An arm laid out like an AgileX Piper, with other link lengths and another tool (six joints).
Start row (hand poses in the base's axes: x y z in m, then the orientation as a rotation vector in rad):
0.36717, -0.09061, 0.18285, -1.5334, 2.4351, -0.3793
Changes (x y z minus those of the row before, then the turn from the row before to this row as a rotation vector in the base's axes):
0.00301, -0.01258, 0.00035, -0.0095, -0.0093, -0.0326
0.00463, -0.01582, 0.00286, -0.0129, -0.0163, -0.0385
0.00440, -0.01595, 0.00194, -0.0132, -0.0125, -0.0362
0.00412, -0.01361, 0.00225, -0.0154, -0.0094, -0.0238
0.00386, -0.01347, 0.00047, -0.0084, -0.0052, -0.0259
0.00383, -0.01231, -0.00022, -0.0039, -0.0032, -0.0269
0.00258, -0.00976, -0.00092, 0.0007, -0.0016, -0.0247
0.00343, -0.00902, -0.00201, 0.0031, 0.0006, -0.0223
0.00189, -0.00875, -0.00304, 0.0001, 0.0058, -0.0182
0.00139, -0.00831, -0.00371, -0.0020, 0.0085, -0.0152
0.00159, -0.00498, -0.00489, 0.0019, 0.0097, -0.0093
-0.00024, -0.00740, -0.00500, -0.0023, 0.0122, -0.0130
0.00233, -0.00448, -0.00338, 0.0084, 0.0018, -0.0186
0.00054, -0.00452, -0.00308, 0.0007, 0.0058, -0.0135
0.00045, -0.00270, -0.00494, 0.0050, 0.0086, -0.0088
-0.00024, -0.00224, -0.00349, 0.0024, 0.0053, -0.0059
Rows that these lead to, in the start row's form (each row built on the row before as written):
0.37018, -0.10319, 0.18320, -1.4940, 2.4574, -0.4038
0.37481, -0.11901, 0.18606, -1.4446, 2.4789, -0.4382
0.37921, -0.13496, 0.18800, -1.3996, 2.5005, -0.4700
0.38333, -0.14857, 0.19025, -1.3714, 2.5139, -0.5004
0.38719, -0.16204, 0.19072, -1.3404, 2.5313, -0.5195
0.39102, -0.17435, 0.19050, -1.3075, 2.5503, -0.5316
0.39360, -0.18411, 0.18958, -1.2764, 2.5682, -0.5362
0.39703, -0.19313, 0.18757, -1.2485, 2.5856, -0.5360
0.39892, -0.20188, 0.18453, -1.2294, 2.6041, -0.5365
0.40031, -0.21019, 0.18082, -1.2161, 2.6226, -0.5380
0.40190, -0.21517, 0.17593, -1.2096, 2.6375, -0.5325
0.40166, -0.22257, 0.17093, -1.2009, 2.6574, -0.5322
0.40399, -0.22705, 0.16755, -1.1760, 2.6721, -0.5226
0.40453, -0.23157, 0.16447, -1.1619, 2.6867, -0.5211
0.40498, -0.23427, 0.15953, -1.1542, 2.7000, -0.5116
0.40474, -0.23651, 0.15604, -1.1489, 2.7085, -0.5067

